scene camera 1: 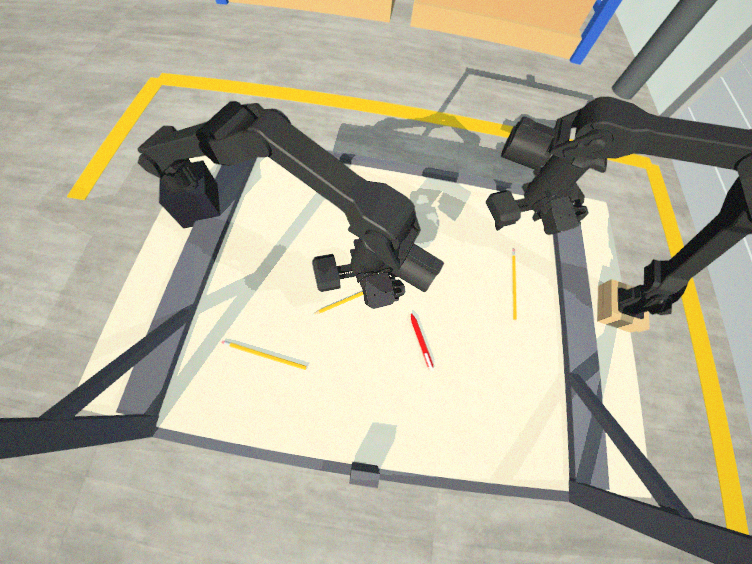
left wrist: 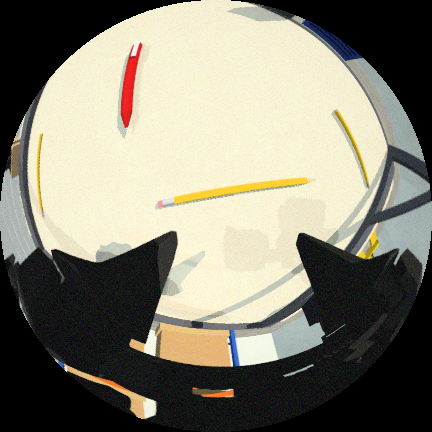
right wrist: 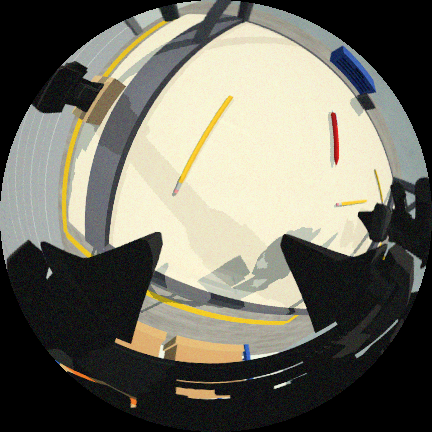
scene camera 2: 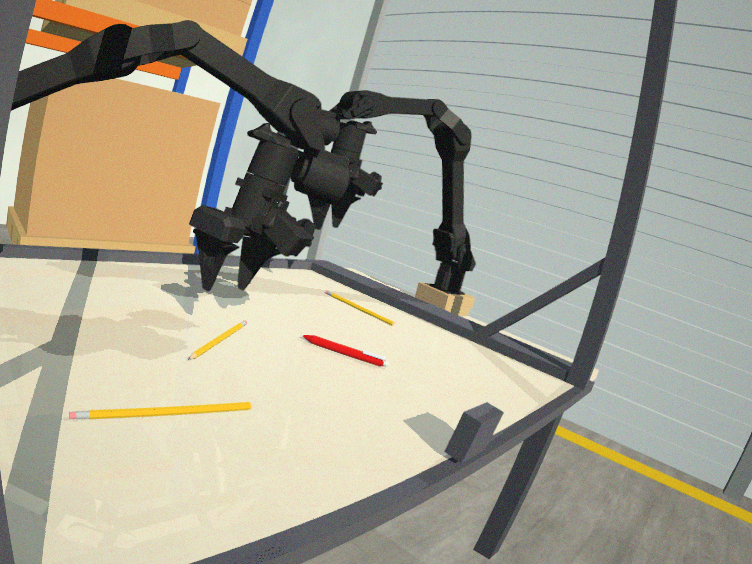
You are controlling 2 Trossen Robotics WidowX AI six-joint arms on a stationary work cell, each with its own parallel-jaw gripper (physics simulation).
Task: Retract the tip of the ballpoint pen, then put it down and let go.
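Frame: origin at the left arm's base, x ahead, y left, z up, level; metres.
Where they show: left gripper, fingertip midpoint: (scene camera 1: 357, 279) (left wrist: 240, 238) (right wrist: 366, 215) (scene camera 2: 224, 289); right gripper, fingertip midpoint: (scene camera 1: 515, 224) (right wrist: 224, 240) (scene camera 2: 326, 228); left arm's base, origin of the base link: (scene camera 1: 181, 180); right arm's base, origin of the base link: (scene camera 1: 630, 303) (right wrist: 89, 95) (scene camera 2: 447, 290).
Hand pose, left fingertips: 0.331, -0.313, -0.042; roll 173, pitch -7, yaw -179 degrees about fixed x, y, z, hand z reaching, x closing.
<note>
Each offset is from my left fingertips to the centre of the thing, as dx, dy, dz. Level surfaces: height alone.
A red ballpoint pen {+0.104, -0.152, -0.057} (scene camera 1: 420, 335) (scene camera 2: 345, 349) (left wrist: 129, 87) (right wrist: 335, 140) with a white clip lies flat on the cream table {dz -0.065} (scene camera 1: 315, 406) (scene camera 2: 340, 424). In scene camera 2 a small pale point shows at its left end; the clip end points right. My left gripper (scene camera 2: 225, 286) (left wrist: 240, 238) is open and empty, above the table, up and to the left of the pen in scene camera 1. My right gripper (scene camera 2: 327, 224) (right wrist: 224, 240) is open and empty, higher and farther back, over the table's back right part. In scene camera 1 both grippers' fingertips are hidden under their bodies.
Yellow pencils lie around the pen: one {+0.376, -0.080, -0.061} (scene camera 1: 514, 285) (scene camera 2: 361, 308) to its right, one {-0.020, -0.017, -0.061} (scene camera 1: 340, 302) (scene camera 2: 217, 341) partly under my left gripper in scene camera 1, one {-0.228, -0.094, -0.061} (scene camera 1: 264, 355) (scene camera 2: 160, 411) farther left. A dark block {-0.082, -0.361, -0.033} (scene camera 1: 365, 474) (scene camera 2: 473, 431) stands at the front edge.
</note>
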